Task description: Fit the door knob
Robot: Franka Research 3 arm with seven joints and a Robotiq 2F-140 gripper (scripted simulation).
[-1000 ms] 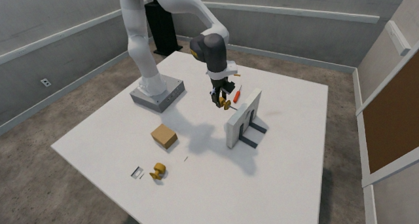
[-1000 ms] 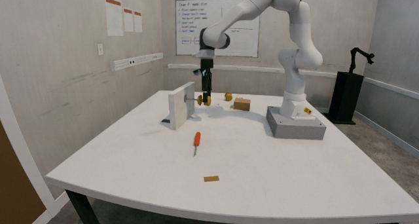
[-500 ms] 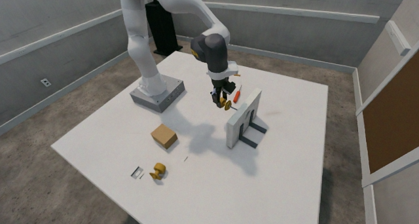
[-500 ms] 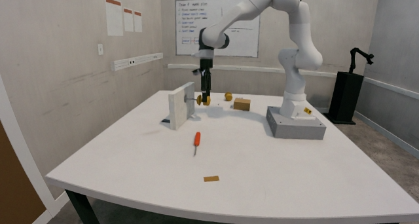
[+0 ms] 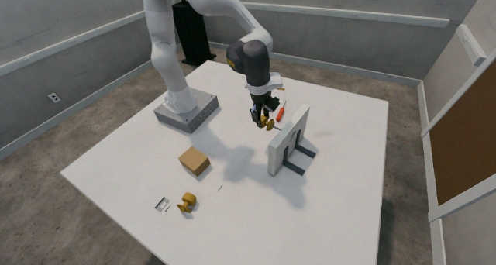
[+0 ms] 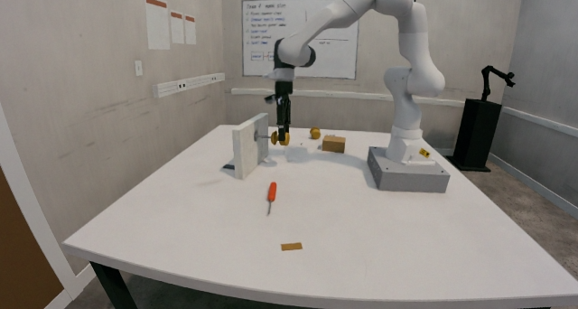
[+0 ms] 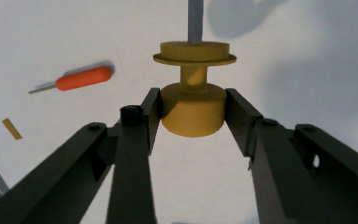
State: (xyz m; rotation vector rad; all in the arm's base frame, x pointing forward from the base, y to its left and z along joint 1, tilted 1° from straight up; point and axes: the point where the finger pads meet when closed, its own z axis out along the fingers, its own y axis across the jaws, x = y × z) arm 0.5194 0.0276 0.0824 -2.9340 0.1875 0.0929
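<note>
Now: hand 140 mm short of the latch socket, 20 mm above it and 10 mm to the left of it. Also, from my hand: cardboard box (290 mm to the right, 230 mm behind, 140 mm below); then white wooden panel (140 mm ahead, 40 mm below, 10 mm to the right); then orange screwdriver (270 mm to the left, 160 mm below).
</note>
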